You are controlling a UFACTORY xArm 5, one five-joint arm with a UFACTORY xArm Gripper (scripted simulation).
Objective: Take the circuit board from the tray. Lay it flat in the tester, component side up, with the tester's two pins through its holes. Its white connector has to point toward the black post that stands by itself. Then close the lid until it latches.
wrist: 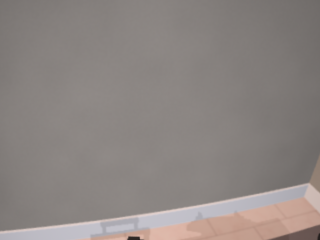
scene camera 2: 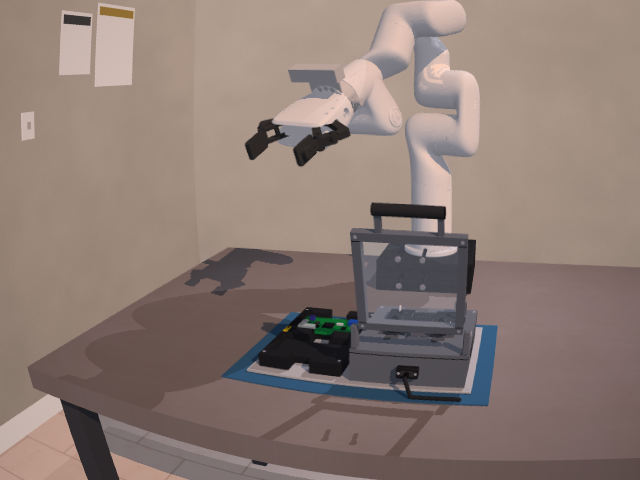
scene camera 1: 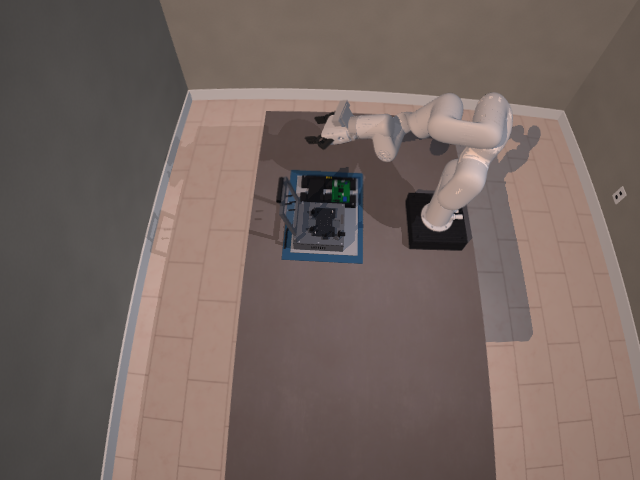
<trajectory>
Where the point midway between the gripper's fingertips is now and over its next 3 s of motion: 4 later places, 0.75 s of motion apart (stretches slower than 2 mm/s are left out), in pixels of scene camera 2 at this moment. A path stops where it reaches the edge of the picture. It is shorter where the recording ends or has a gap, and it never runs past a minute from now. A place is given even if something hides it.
The gripper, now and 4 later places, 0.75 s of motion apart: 271, 155; 272, 175; 288, 181; 314, 167; 326, 159
</trajectory>
